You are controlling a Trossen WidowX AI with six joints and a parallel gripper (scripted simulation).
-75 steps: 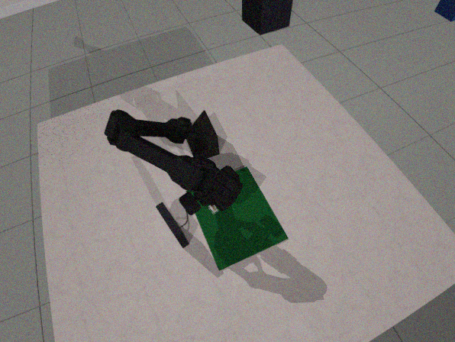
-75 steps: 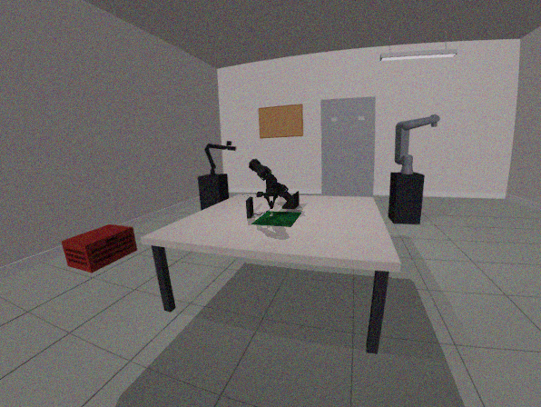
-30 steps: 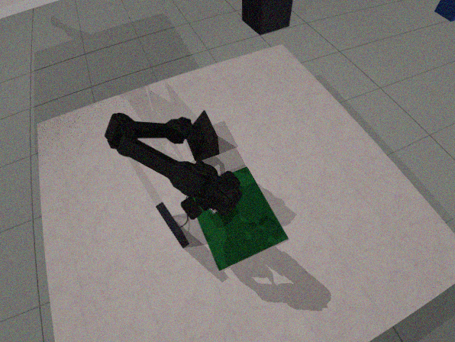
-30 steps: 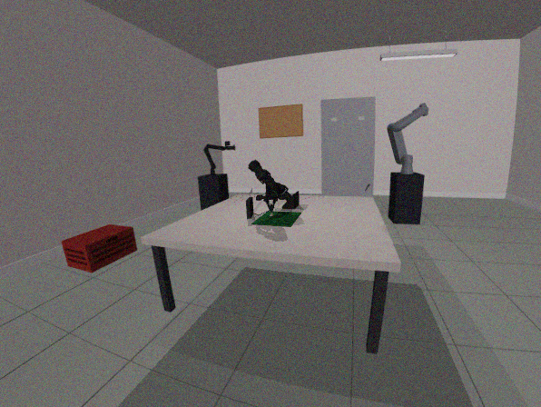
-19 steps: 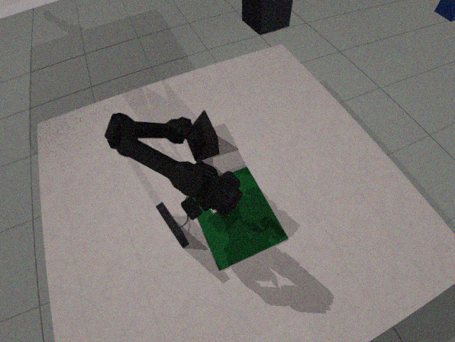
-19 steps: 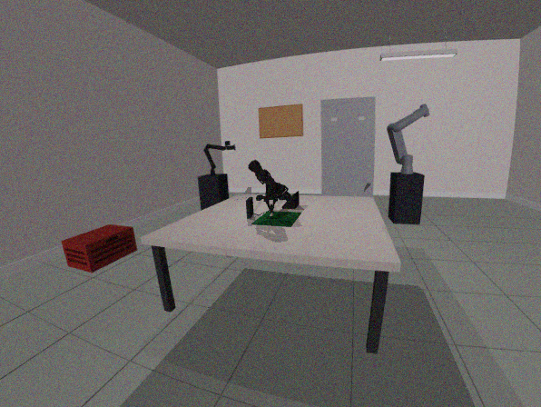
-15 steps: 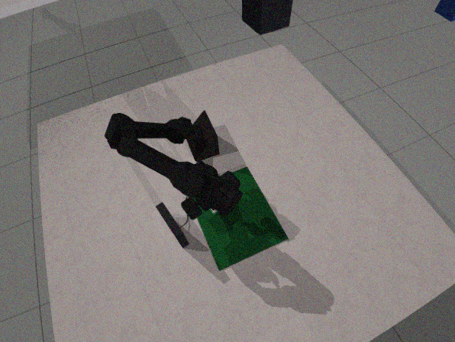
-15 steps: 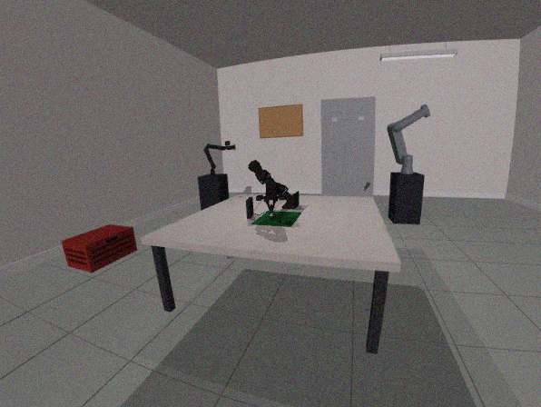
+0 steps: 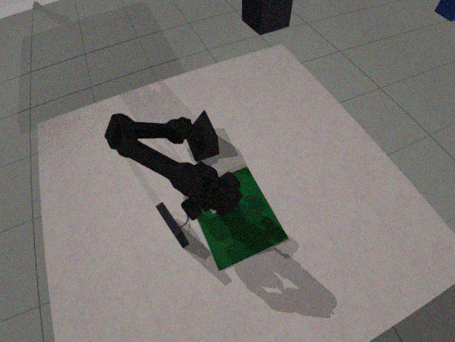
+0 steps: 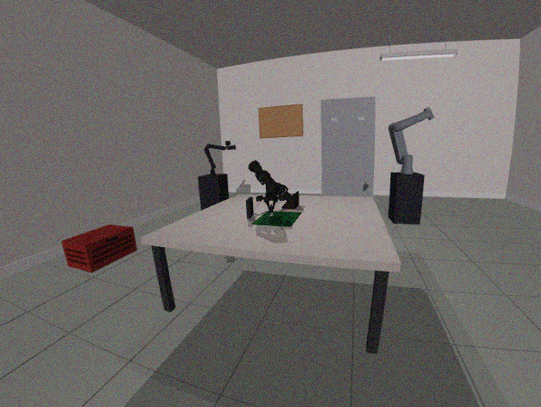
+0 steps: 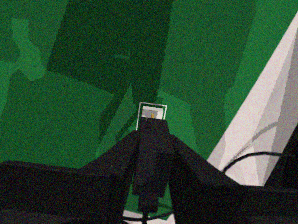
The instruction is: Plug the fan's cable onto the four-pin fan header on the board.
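The white fan header lies 1 cm behind my gripper tip and 4 cm below it. The rest, counted from my gripper tip: black fan (1 cm ahead, 13 cm to the right, 2 cm above); green board (4 cm ahead, 5 cm to the left, 5 cm below); black plug (1 cm behind, 1 cm above).
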